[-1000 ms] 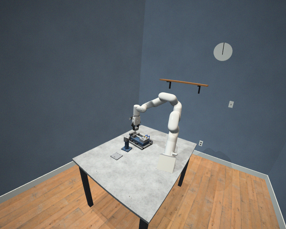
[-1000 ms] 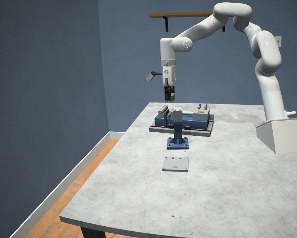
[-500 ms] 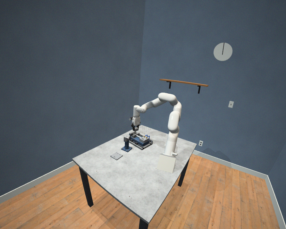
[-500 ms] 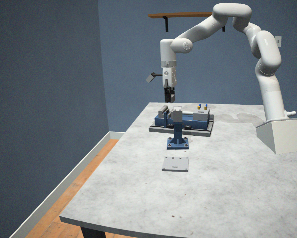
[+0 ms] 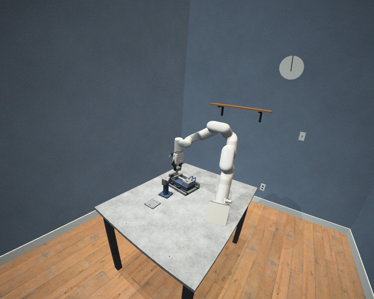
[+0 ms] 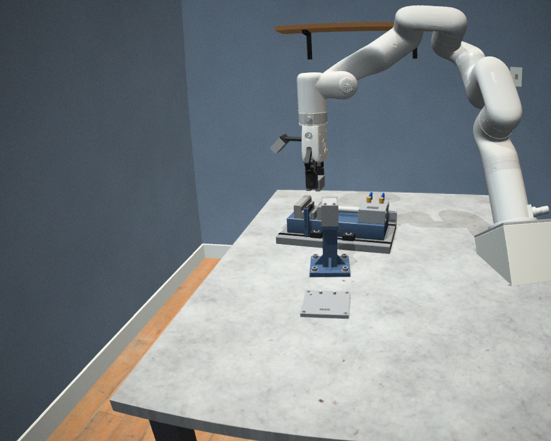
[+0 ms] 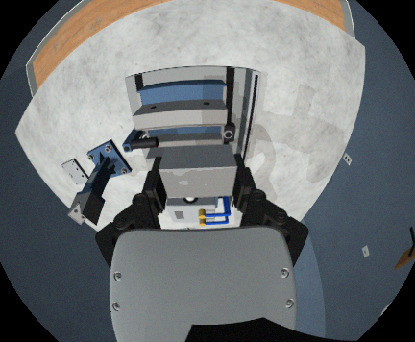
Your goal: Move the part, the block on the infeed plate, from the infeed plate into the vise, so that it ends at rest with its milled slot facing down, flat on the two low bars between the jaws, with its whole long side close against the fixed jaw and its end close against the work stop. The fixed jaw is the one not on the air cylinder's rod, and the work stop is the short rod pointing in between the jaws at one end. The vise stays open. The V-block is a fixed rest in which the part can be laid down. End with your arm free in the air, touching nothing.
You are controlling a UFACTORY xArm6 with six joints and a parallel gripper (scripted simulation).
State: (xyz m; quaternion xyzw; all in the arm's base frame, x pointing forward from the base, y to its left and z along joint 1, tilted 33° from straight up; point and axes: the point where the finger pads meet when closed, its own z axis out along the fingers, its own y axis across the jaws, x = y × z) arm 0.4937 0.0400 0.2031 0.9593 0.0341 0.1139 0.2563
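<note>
Right now my hand is 2 cm above the part. The rest, counted from my hand: fixed jaw: 7 cm below, 3 cm ahead, 2 cm to the left; then cylinder rod: 9 cm behind, 7 cm below, 2 cm to the left; then work stop: 7 cm to the left, 6 cm below.
</note>
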